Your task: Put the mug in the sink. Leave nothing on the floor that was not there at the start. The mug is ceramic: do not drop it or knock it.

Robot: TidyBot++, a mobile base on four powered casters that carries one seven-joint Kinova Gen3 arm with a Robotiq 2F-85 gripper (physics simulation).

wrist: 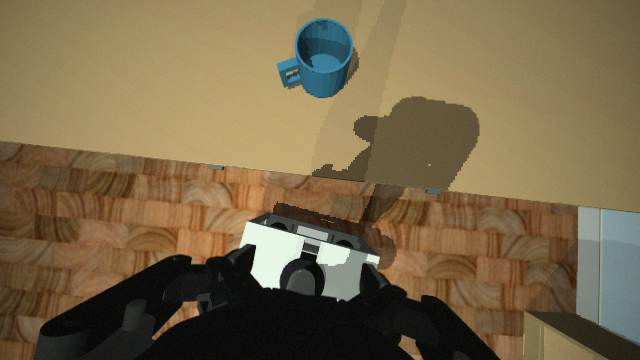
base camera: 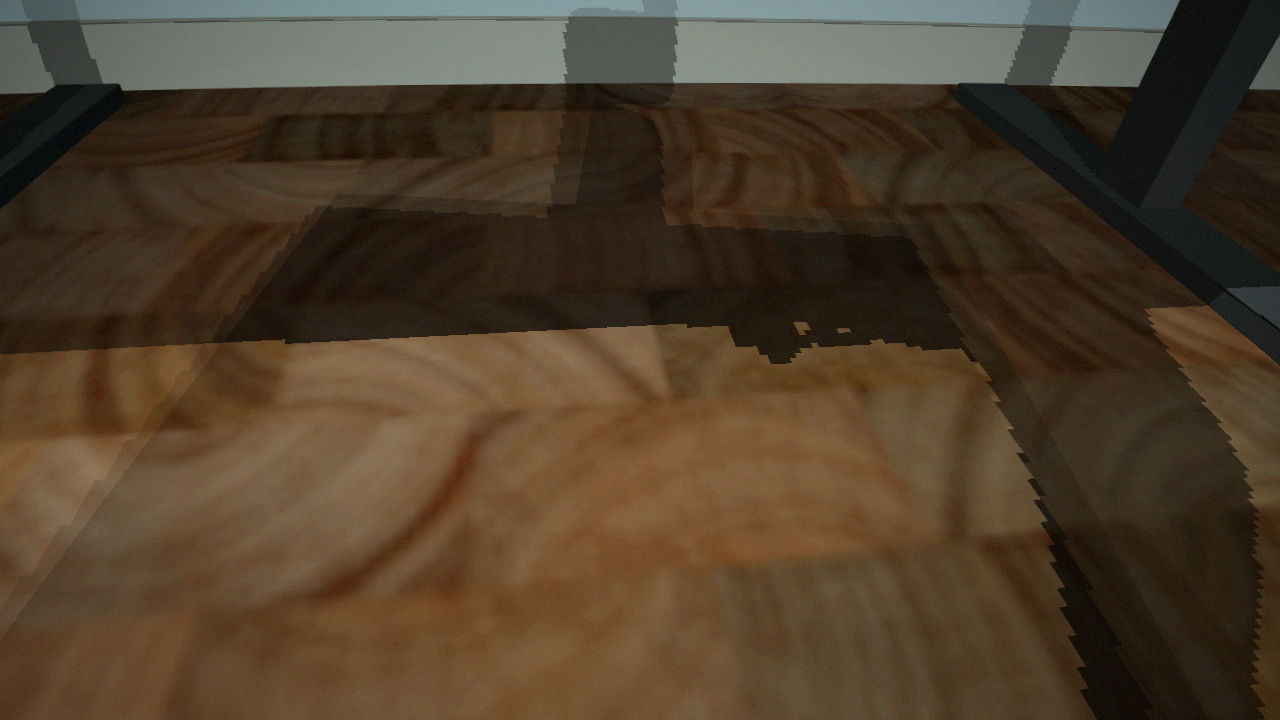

The pictures show: my gripper, a blue mug and a table.
